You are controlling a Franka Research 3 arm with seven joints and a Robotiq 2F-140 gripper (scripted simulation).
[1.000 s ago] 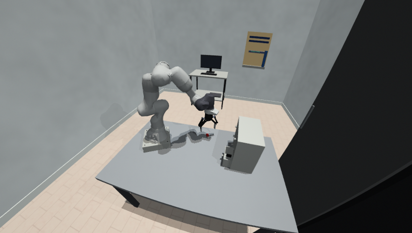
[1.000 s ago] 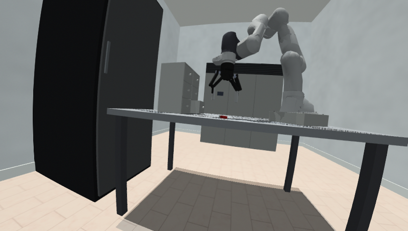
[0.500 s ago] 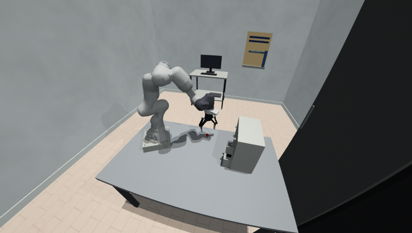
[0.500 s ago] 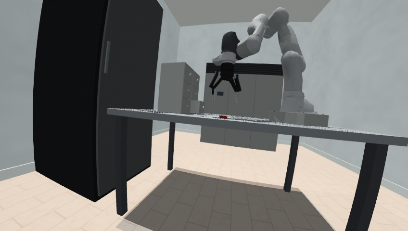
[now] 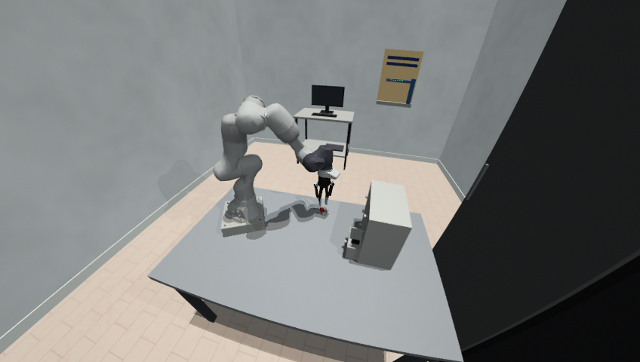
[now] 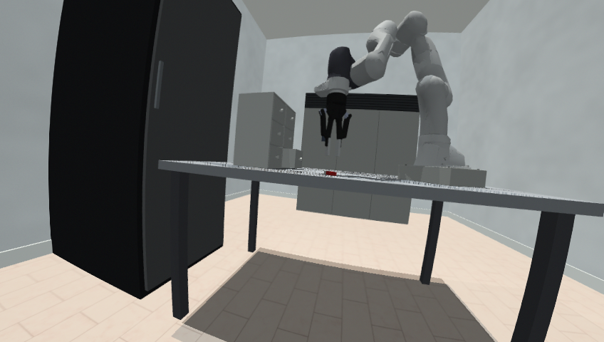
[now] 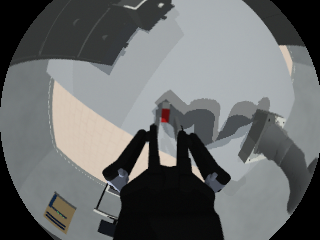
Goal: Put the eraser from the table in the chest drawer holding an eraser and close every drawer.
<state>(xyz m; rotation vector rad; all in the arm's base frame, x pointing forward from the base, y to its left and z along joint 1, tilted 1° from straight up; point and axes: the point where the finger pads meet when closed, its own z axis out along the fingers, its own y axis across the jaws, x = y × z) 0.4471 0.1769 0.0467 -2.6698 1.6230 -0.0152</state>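
Now: hand 100 mm above the red eraser and 10 mm to the left of it.
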